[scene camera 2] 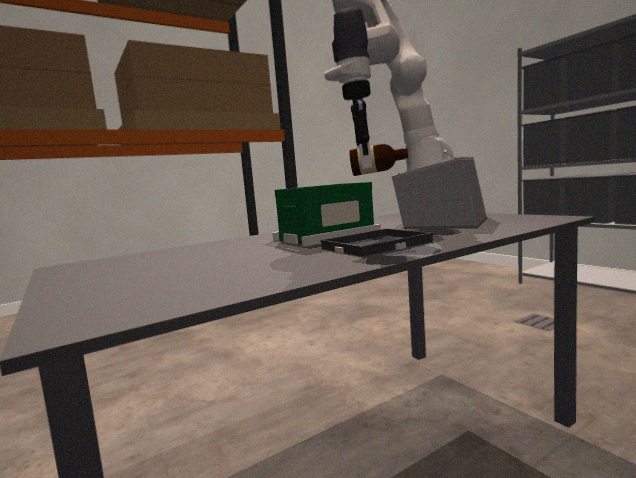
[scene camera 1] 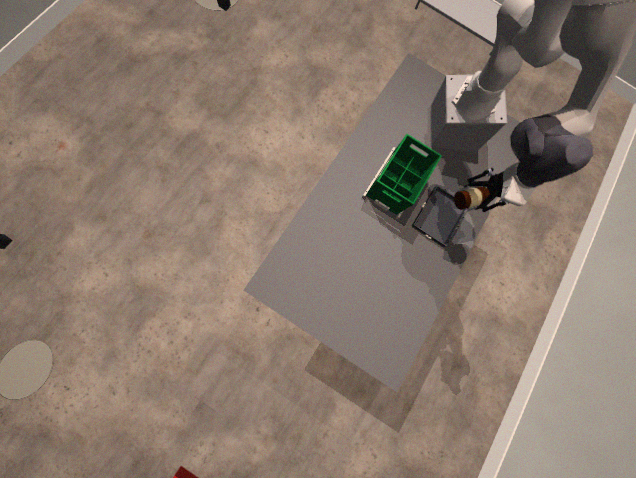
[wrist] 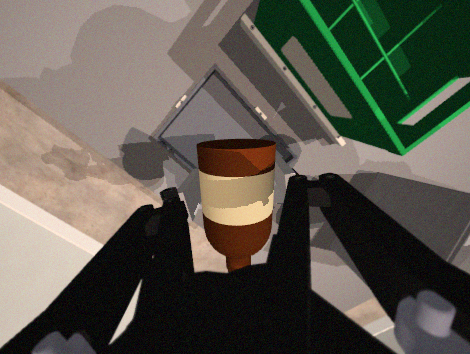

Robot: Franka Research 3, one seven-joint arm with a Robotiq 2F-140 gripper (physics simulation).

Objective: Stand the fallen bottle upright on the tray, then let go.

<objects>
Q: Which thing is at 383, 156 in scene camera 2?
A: A brown bottle.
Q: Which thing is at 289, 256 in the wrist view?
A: My gripper.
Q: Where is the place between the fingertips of my gripper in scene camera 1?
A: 465, 200
</objects>
